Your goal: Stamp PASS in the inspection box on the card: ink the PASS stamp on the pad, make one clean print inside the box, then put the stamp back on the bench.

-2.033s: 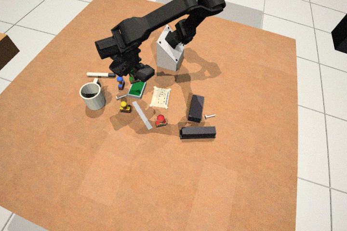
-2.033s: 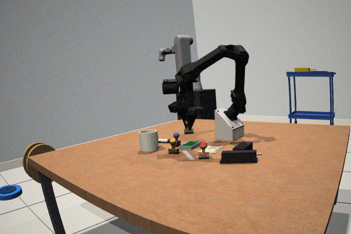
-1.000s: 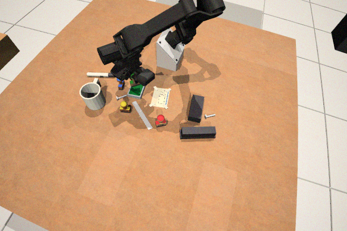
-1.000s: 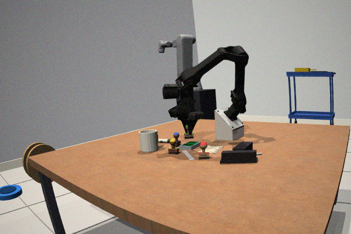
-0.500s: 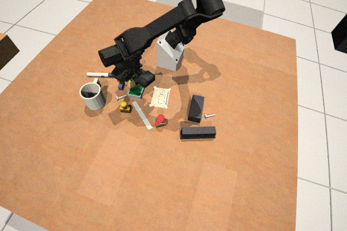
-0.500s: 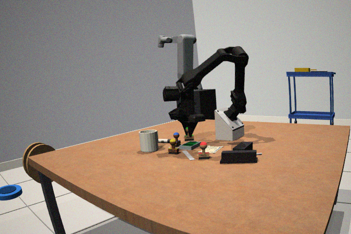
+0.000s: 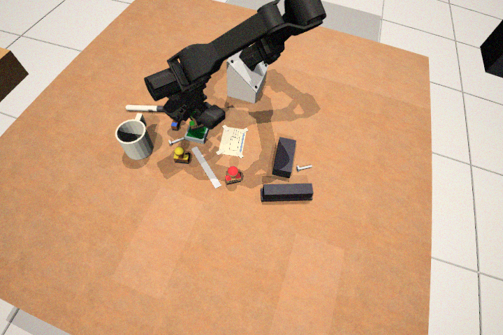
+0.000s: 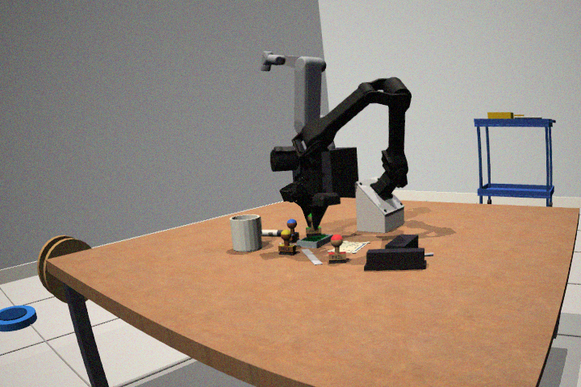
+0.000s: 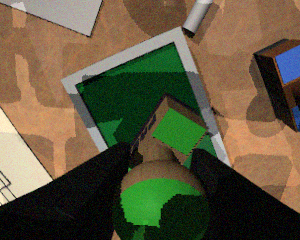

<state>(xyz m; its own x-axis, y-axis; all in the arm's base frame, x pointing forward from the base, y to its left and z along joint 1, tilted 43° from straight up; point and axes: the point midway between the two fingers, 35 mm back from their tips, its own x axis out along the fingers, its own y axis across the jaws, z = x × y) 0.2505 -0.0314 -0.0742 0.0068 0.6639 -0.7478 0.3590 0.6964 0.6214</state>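
Now: the green ink pad 4 cm below my gripper tip. The rest, counted from my gripper tip: yellow stamp: 11 cm ahead, 2 cm below; then blue-topped stamp: 7 cm to the right, 2 cm below; then green-knobbed pass stamp: right at my gripper tip.
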